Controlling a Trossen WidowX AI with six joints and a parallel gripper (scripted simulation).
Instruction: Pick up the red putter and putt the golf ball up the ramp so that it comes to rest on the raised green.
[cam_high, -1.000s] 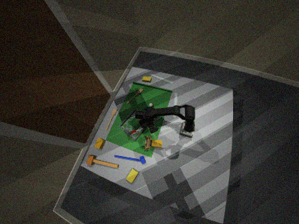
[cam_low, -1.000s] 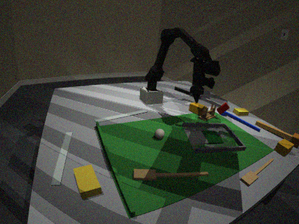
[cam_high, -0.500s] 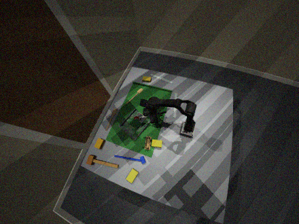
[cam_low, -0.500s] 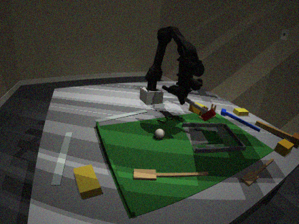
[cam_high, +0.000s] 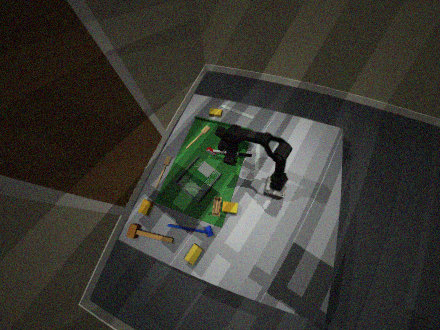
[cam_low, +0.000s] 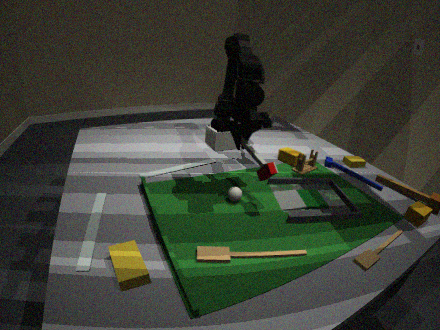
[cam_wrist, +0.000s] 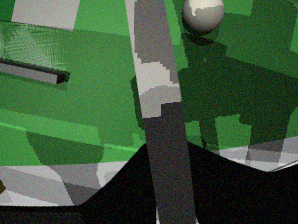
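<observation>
The red putter lies 30 mm ahead of my gripper tip, 20 mm above it and 10 mm to the left of it. Also, from my gripper tip: blue putter (510 mm to the left, 100 mm below); white golf ball (110 mm ahead, 90 mm below, 40 mm to the right).
</observation>
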